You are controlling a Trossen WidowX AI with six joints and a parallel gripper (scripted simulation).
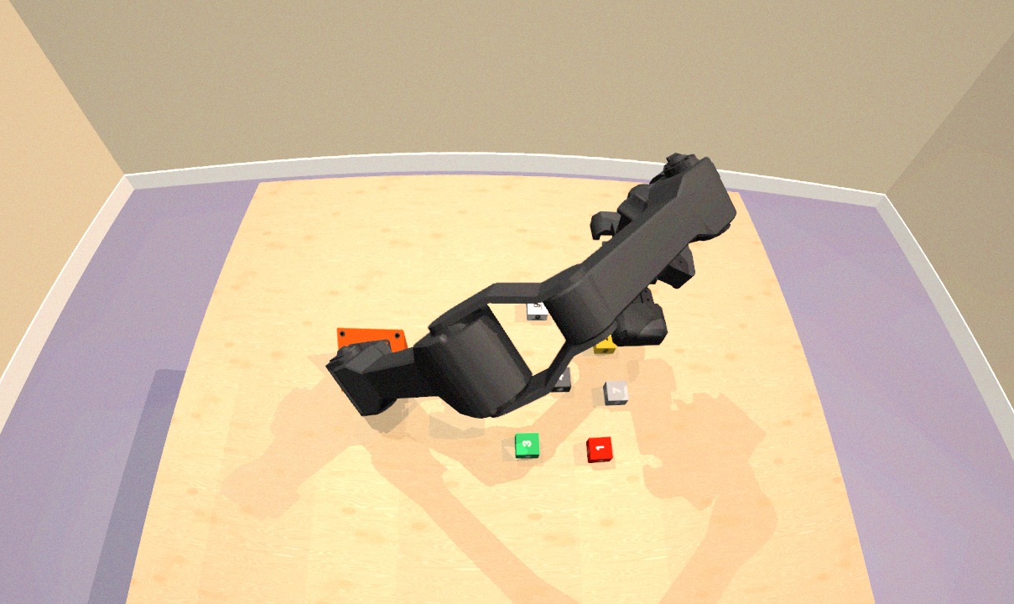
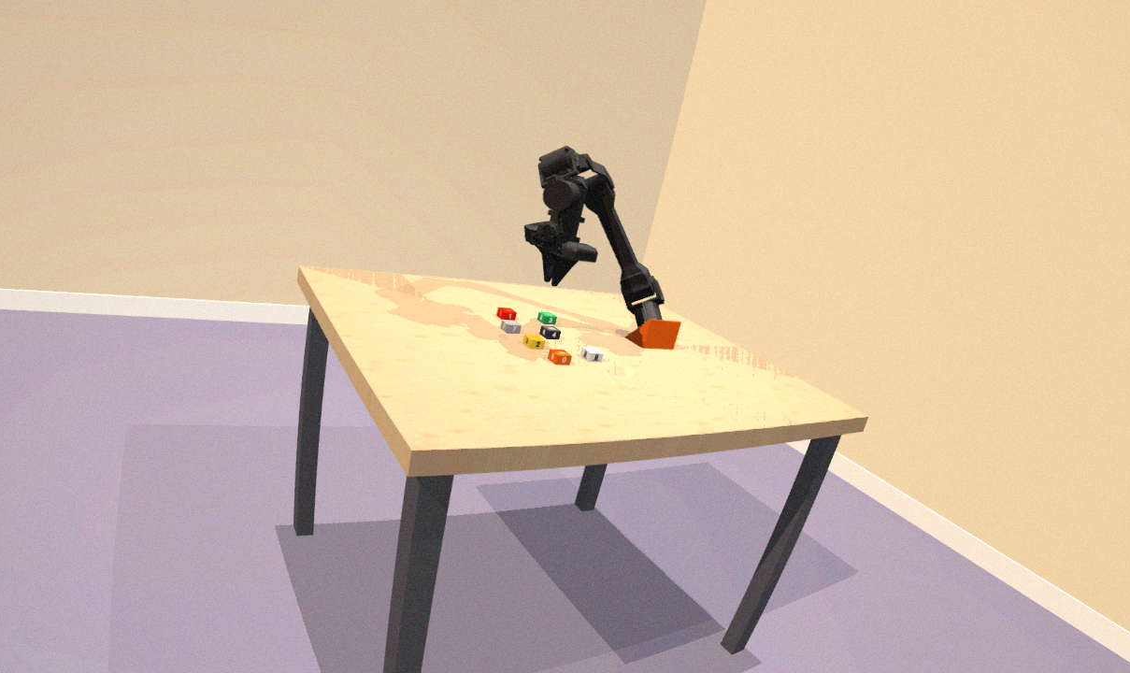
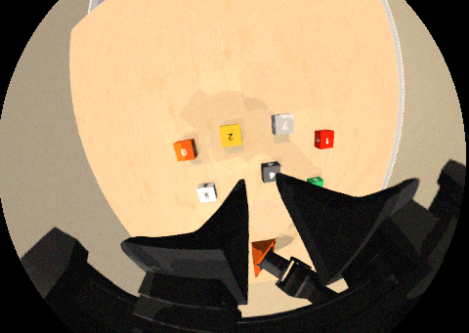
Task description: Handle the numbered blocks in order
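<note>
My gripper tip is 13 cm to the left of the green block, 12 cm past it and 12 cm above it. Also, from my gripper tip: dark block 12 cm below, 6 cm behind, 4 cm to the right; grey block 12 cm below, 7 cm to the right, 2 cm ahead; yellow block 12 cm below, 2 cm to the left, 2 cm ahead.
</note>
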